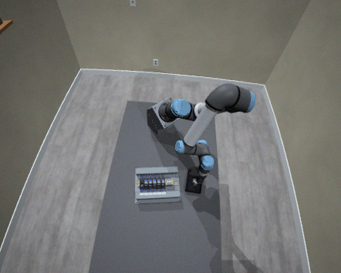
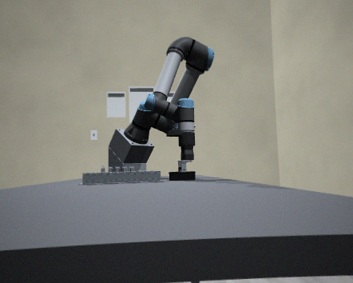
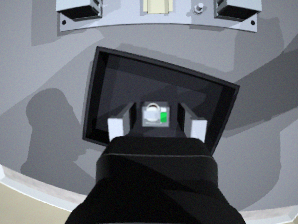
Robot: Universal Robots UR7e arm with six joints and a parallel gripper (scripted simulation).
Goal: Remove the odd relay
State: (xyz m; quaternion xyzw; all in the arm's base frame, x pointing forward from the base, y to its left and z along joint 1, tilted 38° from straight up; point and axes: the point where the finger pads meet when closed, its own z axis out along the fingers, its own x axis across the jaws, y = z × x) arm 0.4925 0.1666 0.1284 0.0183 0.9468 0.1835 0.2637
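Right now my hand is 20 mm above the black parts tray. The rest, counted from my hand: grey relay panel: 270 mm to the right, 20 mm ahead, 10 mm below.
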